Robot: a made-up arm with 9 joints. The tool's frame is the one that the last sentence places.
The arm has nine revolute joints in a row. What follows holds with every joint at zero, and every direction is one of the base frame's. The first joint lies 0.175 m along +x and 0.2 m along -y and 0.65 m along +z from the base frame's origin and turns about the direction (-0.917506, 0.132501, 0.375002). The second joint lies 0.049 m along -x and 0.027 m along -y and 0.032 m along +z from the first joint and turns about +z. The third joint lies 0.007 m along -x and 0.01 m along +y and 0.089 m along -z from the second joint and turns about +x. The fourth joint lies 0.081 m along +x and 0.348 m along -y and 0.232 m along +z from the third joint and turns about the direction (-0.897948, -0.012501, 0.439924). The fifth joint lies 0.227 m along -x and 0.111 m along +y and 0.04 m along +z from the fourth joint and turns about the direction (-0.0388, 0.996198, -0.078). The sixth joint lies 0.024 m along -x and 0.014 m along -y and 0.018 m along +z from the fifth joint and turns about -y. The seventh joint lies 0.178 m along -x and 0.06 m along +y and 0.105 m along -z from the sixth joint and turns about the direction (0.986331, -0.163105, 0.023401). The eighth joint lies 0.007 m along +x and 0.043 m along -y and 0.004 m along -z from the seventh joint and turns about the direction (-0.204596, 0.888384, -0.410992). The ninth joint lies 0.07 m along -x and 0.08 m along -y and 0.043 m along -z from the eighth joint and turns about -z. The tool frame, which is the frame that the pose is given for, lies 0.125 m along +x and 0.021 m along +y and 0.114 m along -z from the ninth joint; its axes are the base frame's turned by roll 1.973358, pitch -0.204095 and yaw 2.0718 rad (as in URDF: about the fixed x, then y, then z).
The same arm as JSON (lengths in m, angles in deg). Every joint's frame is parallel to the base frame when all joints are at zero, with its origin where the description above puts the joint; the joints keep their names.
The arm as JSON. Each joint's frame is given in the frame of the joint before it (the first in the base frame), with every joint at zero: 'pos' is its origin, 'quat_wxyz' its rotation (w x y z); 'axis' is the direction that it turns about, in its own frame. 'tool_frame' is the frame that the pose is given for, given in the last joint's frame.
{
  "length_unit": "m",
  "angle_unit": "deg",
  "joints": [
    {
      "joint": "joint 1",
      "pos": [
        0.175,
        -0.2,
        0.65
      ],
      "quat_wxyz": [
        1.0,
        0.0,
        0.0,
        0.0
      ],
      "axis": [
        -0.917506,
        0.132501,
        0.375002
      ]
    },
    {
      "joint": "joint 2",
      "pos": [
        -0.049,
        -0.027,
        0.032
      ],
      "quat_wxyz": [
        1.0,
        0.0,
        0.0,
        0.0
      ],
      "axis": [
        0.0,
        0.0,
        1.0
      ]
    },
    {
      "joint": "joint 3",
      "pos": [
        -0.007,
        0.01,
        -0.089
      ],
      "quat_wxyz": [
        1.0,
        0.0,
        0.0,
        0.0
      ],
      "axis": [
        1.0,
        0.0,
        0.0
      ]
    },
    {
      "joint": "joint 4",
      "pos": [
        0.081,
        -0.348,
        0.232
      ],
      "quat_wxyz": [
        1.0,
        0.0,
        0.0,
        0.0
      ],
      "axis": [
        -0.897948,
        -0.012501,
        0.439924
      ]
    },
    {
      "joint": "joint 5",
      "pos": [
        -0.227,
        0.111,
        0.04
      ],
      "quat_wxyz": [
        1.0,
        0.0,
        0.0,
        0.0
      ],
      "axis": [
        -0.0388,
        0.996198,
        -0.078
      ]
    },
    {
      "joint": "joint 6",
      "pos": [
        -0.024,
        -0.014,
        0.018
      ],
      "quat_wxyz": [
        1.0,
        0.0,
        0.0,
        0.0
      ],
      "axis": [
        0.0,
        -1.0,
        0.0
      ]
    },
    {
      "joint": "joint 7",
      "pos": [
        -0.178,
        0.06,
        -0.105
      ],
      "quat_wxyz": [
        1.0,
        0.0,
        0.0,
        0.0
      ],
      "axis": [
        0.986331,
        -0.163105,
        0.023401
      ]
    },
    {
      "joint": "joint 8",
      "pos": [
        0.007,
        -0.043,
        -0.004
      ],
      "quat_wxyz": [
        1.0,
        0.0,
        0.0,
        0.0
      ],
      "axis": [
        -0.204596,
        0.888384,
        -0.410992
      ]
    },
    {
      "joint": "joint 9",
      "pos": [
        -0.07,
        -0.08,
        -0.043
      ],
      "quat_wxyz": [
        1.0,
        0.0,
        0.0,
        0.0
      ],
      "axis": [
        0.0,
        0.0,
        -1.0
      ]
    }
  ],
  "tool_frame": {
    "pos": [
      0.125,
      0.021,
      -0.114
    ],
    "quat_wxyz": [
      0.206537,
      0.471353,
      0.685309,
      0.515286
    ]
  }
}

